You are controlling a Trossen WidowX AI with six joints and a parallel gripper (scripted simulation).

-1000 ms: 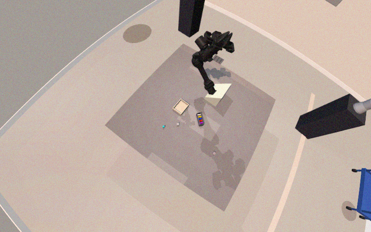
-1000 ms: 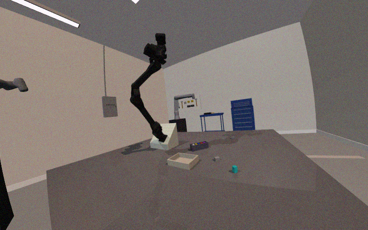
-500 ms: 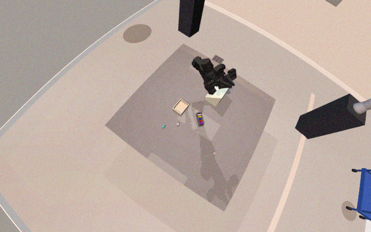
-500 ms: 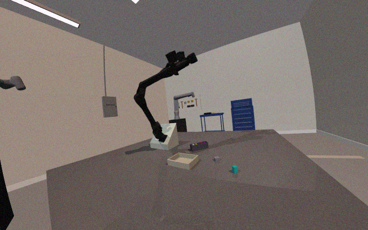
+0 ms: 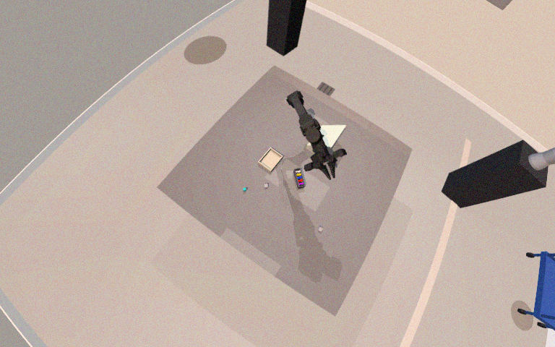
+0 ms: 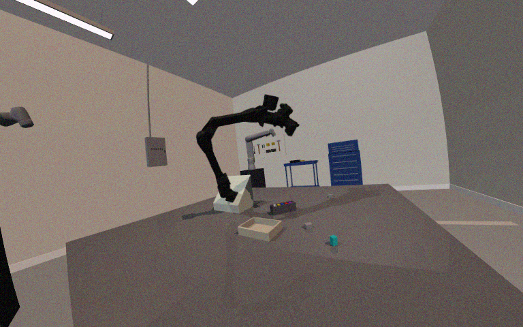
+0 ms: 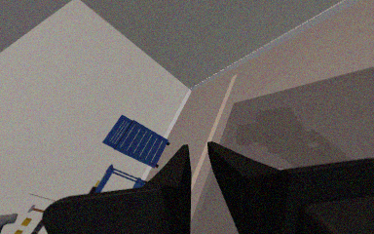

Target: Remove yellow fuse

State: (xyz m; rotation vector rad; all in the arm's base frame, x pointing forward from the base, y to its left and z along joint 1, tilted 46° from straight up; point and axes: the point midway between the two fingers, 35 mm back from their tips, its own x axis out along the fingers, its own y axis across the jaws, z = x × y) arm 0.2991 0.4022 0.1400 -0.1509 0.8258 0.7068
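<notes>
Now: gripper tip 43 cm above the beige tray, 35 cm to the left of it and 4 cm past it. From my gripper tip the other things lie so: teal block (42 cm below, 34 cm to the right, 21 cm ahead).
</notes>
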